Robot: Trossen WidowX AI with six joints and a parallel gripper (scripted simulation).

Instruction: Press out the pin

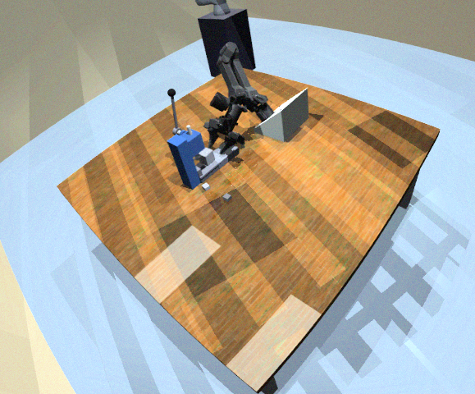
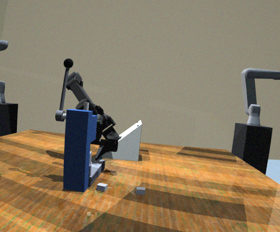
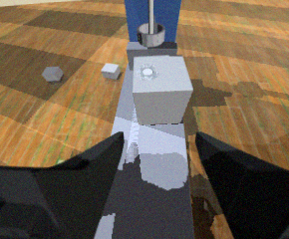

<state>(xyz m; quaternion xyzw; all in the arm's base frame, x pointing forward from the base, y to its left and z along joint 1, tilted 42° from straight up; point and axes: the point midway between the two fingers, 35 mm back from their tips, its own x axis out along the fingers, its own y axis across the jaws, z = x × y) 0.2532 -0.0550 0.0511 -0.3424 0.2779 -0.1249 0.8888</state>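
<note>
Right now my gripper tip is 90 mm short of the punch and 100 mm below it. From my gripper tip the other things lie so: teal cube 140 mm behind, 30 mm to the left, 40 mm below; lever 80 mm ahead, 60 mm to the right, 220 mm above.
</note>
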